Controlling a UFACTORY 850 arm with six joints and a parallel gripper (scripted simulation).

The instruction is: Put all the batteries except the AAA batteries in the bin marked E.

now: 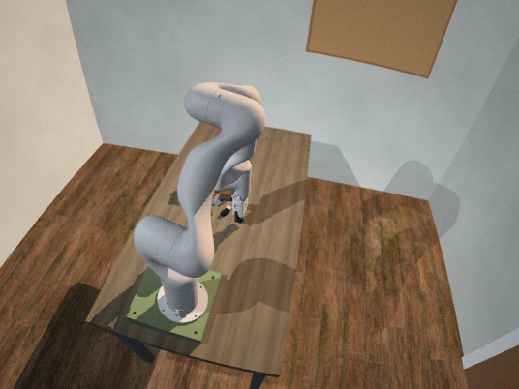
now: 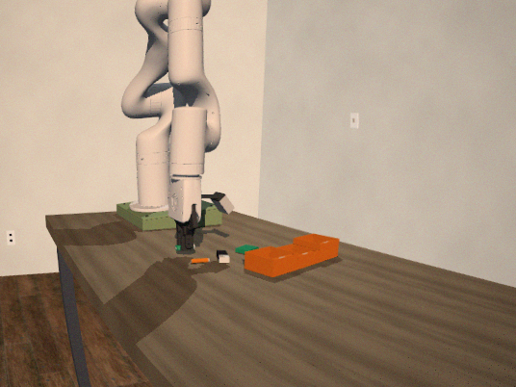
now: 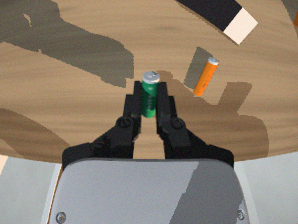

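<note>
Now: the orange bin row 190 mm to the left of my hand, 180 mm ahead of it and 20 mm below it. Also, from my hand: green battery: 20 mm below; then small orange battery: 60 mm ahead, 30 mm below; then black-and-white block battery: 70 mm to the left, 60 mm ahead, 30 mm below.
</note>
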